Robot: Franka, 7 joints.
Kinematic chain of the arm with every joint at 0, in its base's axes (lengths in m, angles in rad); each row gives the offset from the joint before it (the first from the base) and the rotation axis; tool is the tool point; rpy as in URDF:
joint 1: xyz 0 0 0.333 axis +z
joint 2: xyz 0 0 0 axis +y
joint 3: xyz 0 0 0.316 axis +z
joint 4: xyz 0.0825 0 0 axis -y
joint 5: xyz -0.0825 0 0.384 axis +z
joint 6: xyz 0 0 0 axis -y
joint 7: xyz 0.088 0 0 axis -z
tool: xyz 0 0 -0.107 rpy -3.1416 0 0
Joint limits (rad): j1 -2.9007..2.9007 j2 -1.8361..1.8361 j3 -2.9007..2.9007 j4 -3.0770..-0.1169 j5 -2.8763..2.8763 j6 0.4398..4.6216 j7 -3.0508..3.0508
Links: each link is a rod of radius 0.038 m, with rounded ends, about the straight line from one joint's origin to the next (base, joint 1, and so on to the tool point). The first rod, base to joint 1, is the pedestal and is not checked.
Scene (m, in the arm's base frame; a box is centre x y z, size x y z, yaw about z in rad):
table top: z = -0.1
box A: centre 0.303 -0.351 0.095 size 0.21 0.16 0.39 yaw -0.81
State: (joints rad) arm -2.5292 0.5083 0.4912 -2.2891 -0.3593 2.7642 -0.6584
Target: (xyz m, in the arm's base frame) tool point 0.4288 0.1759 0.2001
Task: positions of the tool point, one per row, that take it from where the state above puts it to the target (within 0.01 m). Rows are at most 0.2 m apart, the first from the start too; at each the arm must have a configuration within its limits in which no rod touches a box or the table.
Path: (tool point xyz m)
1: -0.0394 -0.5553 0.1979
2: 0.1402 -0.5646 0.2655
3: 0.2953 -0.5147 0.3596
4: 0.4005 -0.4213 0.4723
5: 0.4954 -0.2894 0.3962
6: 0.5354 -0.1291 0.3226
7: 0.5120 0.0349 0.2558
8: 0.4288 0.1759 0.2001

